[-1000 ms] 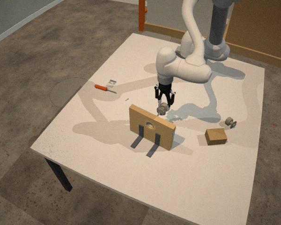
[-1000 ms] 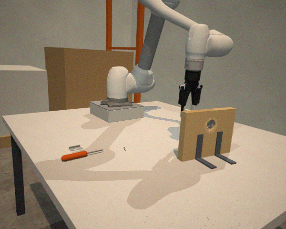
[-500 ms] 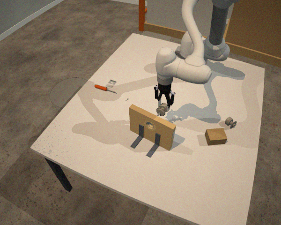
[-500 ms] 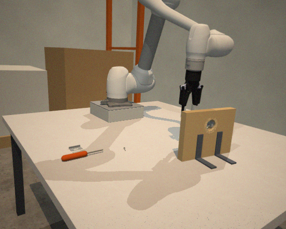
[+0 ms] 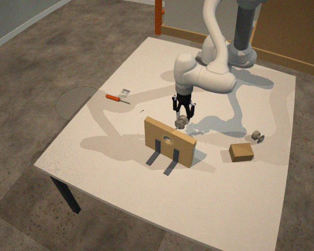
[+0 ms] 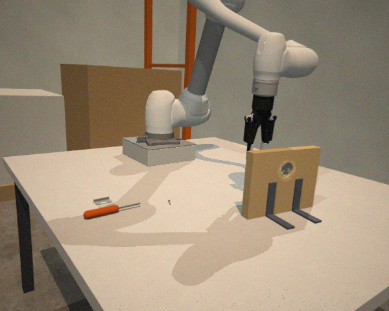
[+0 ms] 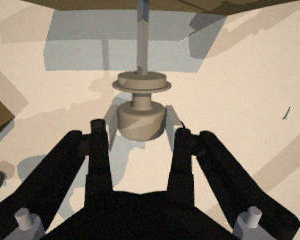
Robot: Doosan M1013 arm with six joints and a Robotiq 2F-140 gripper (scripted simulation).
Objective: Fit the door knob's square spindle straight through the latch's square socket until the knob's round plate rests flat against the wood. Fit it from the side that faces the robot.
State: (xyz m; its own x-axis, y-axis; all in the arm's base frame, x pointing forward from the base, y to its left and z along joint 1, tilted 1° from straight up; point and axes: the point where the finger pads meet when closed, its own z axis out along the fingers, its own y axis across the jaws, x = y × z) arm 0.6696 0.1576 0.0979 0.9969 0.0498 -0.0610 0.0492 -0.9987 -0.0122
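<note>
Now: hand 15 cm short of the latch socket, 3 cm above it and 1 cm to the right of it. The rest, counted from my hand: door knob (3 cm below, 3 cm ahead); tiny screw (33 cm to the right, 18 cm below, 4 cm behind); wooden panel (15 cm ahead, 5 cm below, 1 cm to the left).
</note>
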